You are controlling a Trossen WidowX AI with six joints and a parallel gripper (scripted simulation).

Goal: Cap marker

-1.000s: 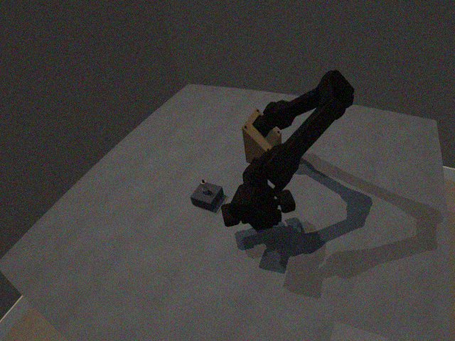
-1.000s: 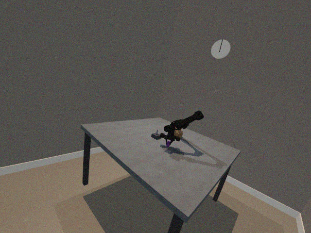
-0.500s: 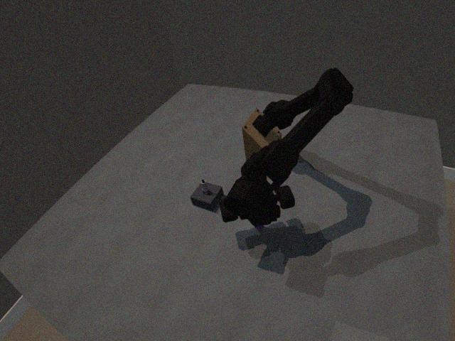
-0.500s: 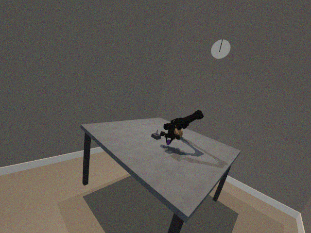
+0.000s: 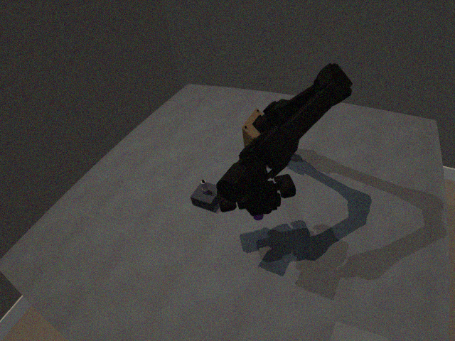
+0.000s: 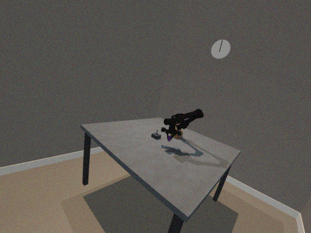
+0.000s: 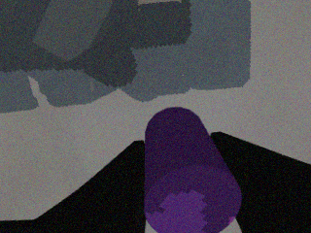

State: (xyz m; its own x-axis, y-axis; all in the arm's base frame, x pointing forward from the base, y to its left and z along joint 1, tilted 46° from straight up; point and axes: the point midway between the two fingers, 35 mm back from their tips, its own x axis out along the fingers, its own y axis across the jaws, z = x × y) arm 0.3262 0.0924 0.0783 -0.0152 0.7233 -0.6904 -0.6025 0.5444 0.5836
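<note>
Right now my gripper tip is 20 cm to the left of the marker, 5 cm past it and 1 cm below it. Also, from my gripper tip: purple cap: 1 cm above.
</note>
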